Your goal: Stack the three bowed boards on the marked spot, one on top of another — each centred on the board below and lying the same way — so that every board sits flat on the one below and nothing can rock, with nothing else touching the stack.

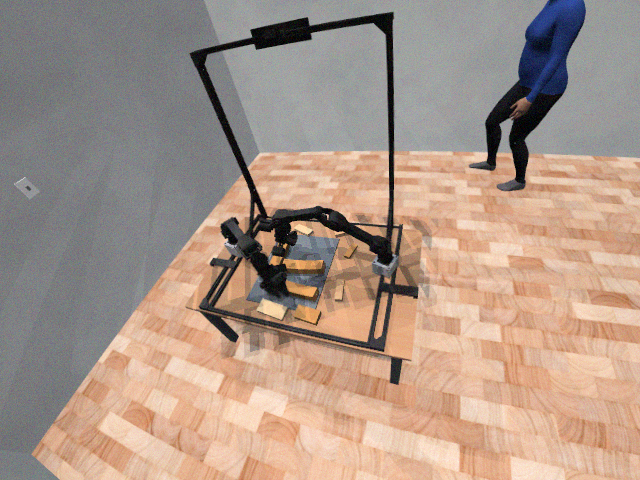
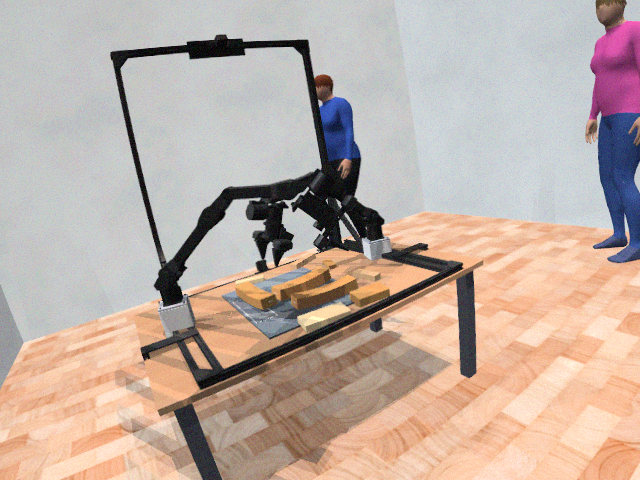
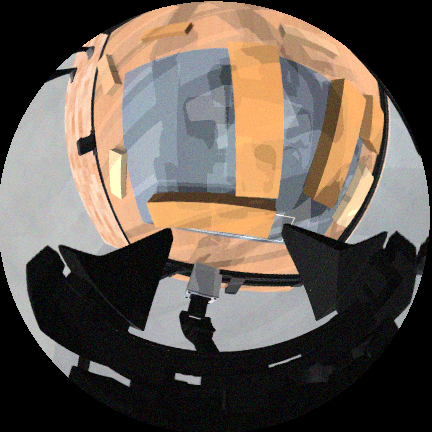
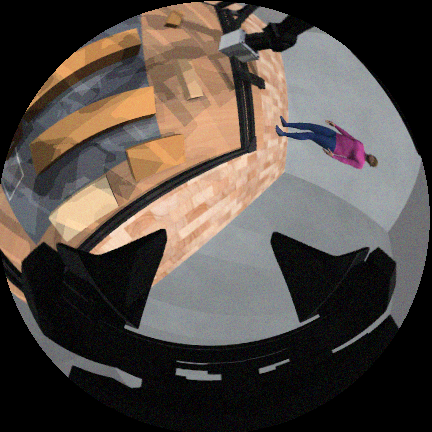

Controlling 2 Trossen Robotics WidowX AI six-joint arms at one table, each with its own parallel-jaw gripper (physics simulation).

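Frame: origin at the left arm's base, x ahead, y left, z up, level; millimetres.
Seen in the pictures: left gripper, fingertip midpoint: (image 1: 282, 248) (image 2: 269, 262) (image 3: 228, 231); right gripper, fingertip midpoint: (image 1: 284, 297) (image 2: 357, 238) (image 4: 220, 236); left arm's base, link origin: (image 1: 385, 259) (image 2: 375, 238); right arm's base, link origin: (image 1: 234, 240) (image 2: 173, 301) (image 3: 199, 297).
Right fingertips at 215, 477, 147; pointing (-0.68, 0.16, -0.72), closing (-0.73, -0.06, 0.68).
Note:
Offsets run from my right fingertips to a thing's top centre, as dx, dy, dz. "spot": to the spot under its first point. Level surfaces: height alone.
Three orange bowed boards lie apart on the grey mat {dz -223} (image 1: 323, 246) (image 2: 273, 326) (image 3: 150, 115). The first board {+349, -257, -176} (image 2: 254, 295) (image 3: 212, 215) partly covers the white outline {spot: +298, -76, -223} (image 3: 294, 223) (image 4: 22, 176), which shows past one end and along one side. The middle board {+166, -263, -171} (image 1: 306, 266) (image 2: 302, 283) (image 3: 257, 120) (image 4: 92, 57) lies crosswise to it, close to its end; touching cannot be told. The third board {+106, -128, -175} (image 1: 303, 289) (image 2: 324, 293) (image 3: 341, 145) (image 4: 95, 122) lies beyond. My left gripper (image 2: 270, 260) (image 3: 228, 231) is open and empty above the mat. My right gripper (image 4: 220, 236) is open and empty, tilted over the table's side.
An orange block {-28, -49, -192} (image 1: 308, 314) (image 2: 369, 293) (image 4: 156, 157) and a pale block {+147, +23, -200} (image 1: 272, 308) (image 2: 324, 316) (image 4: 84, 205) lie beside the mat near the black rail. Smaller wooden pieces (image 1: 339, 290) (image 3: 117, 172) lie around. The two arms cross above the table. People stand beyond it.

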